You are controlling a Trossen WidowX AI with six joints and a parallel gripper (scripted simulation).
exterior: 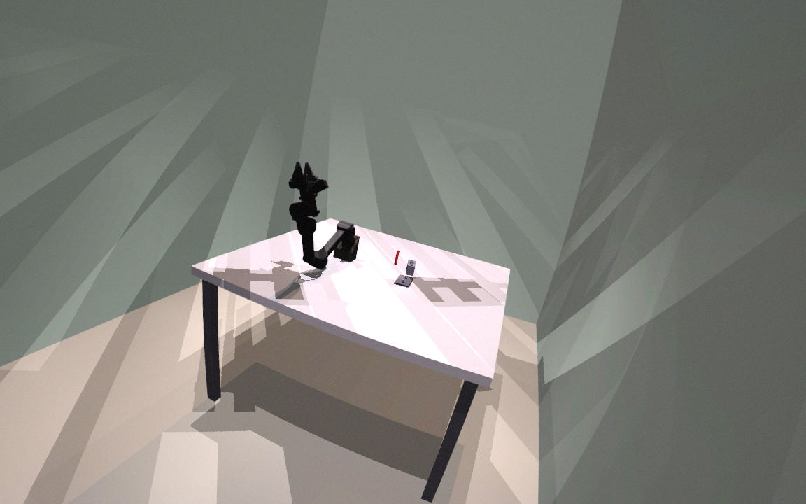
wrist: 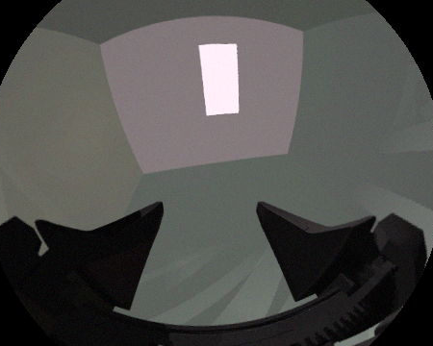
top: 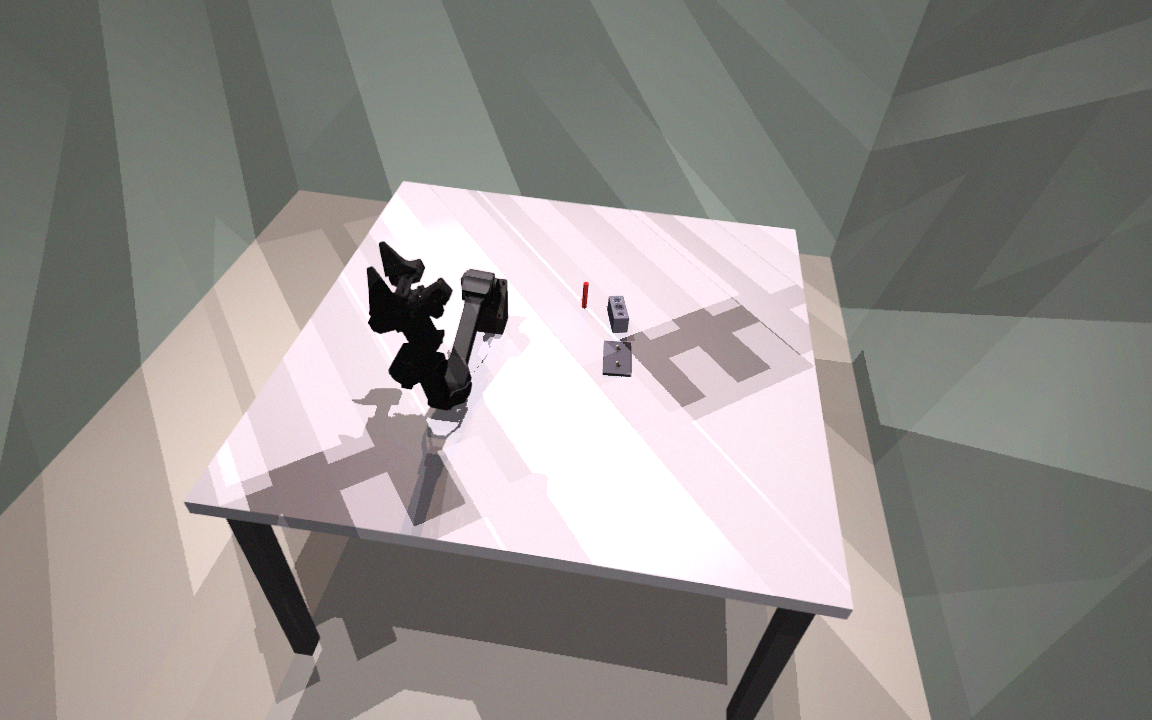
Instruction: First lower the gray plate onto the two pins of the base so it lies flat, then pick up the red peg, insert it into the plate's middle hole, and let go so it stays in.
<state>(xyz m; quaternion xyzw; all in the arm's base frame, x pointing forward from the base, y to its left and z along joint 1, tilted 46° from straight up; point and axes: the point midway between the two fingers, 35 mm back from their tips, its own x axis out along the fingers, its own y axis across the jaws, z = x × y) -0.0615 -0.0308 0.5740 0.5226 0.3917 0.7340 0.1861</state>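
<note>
Right now my gripper tip is 52 cm to the right of the gray plate, 46 cm above it and 40 cm short of it. Round my gripper tip: red peg 56 cm to the left, 46 cm below, 30 cm ahead; base 49 cm below, 42 cm ahead, 37 cm to the left.
</note>
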